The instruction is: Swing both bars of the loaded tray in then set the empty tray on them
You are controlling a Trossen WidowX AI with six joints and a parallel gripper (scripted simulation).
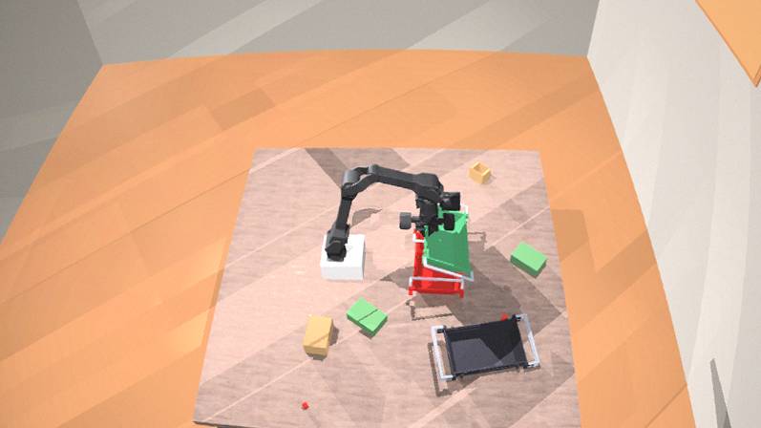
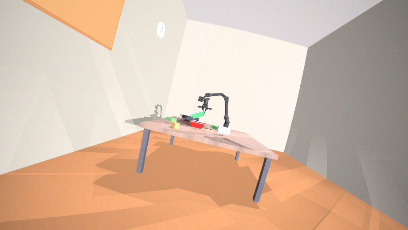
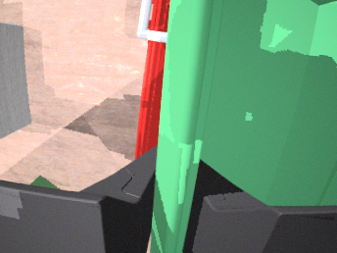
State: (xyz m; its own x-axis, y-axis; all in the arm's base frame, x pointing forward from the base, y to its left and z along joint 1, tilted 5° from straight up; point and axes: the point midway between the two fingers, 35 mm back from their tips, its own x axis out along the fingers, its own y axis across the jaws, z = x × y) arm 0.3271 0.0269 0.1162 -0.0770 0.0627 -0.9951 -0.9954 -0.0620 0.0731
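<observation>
The green tray lies 7 cm ahead of my gripper tip. Round my gripper tip: small tan box 22 cm ahead, 46 cm to the left, 16 cm below; red cube 36 cm behind, 60 cm to the right, 17 cm below.
</observation>
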